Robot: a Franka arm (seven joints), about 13 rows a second.
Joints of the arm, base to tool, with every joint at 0 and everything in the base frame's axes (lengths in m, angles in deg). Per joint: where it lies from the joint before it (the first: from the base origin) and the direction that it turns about. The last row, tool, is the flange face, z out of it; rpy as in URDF.
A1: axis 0 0 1 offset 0 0 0.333
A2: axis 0 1 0 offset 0 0 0
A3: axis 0 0 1 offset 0 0 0.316
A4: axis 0 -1 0 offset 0.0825 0 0
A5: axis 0 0 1 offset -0.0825 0 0.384
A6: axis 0 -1 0 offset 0 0 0
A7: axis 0 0 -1 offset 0.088 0 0
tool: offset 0 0 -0.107 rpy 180 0 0
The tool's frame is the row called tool.
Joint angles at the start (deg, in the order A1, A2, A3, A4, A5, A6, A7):
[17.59, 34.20, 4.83, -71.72, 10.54, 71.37, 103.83]
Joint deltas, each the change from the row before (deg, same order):
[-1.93, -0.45, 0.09, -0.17, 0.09, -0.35, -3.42]
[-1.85, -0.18, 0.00, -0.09, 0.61, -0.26, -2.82]
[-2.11, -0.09, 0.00, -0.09, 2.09, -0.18, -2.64]
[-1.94, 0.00, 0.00, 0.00, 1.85, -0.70, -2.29]
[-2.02, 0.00, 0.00, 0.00, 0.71, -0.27, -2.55]
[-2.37, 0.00, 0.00, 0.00, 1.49, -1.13, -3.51]
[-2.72, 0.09, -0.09, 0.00, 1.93, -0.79, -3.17]
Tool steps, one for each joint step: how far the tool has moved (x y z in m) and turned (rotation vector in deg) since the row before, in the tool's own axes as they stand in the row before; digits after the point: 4 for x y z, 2 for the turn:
[0.0200, 0.0003, -0.0067, 0.10, -1.15, -2.04]
[0.0189, -0.0003, -0.0051, 0.00, -1.61, -1.56]
[0.0184, 0.0001, -0.0055, 0.00, -3.16, -1.66]
[0.0170, 0.0016, -0.0050, -0.34, -2.82, -1.41]
[0.0201, 0.0016, -0.0065, 0.30, -1.82, -1.25]
[0.0217, 0.0046, -0.0067, -0.29, -2.76, -2.26]
[0.0249, 0.0056, -0.0086, 0.39, -3.38, -1.78]

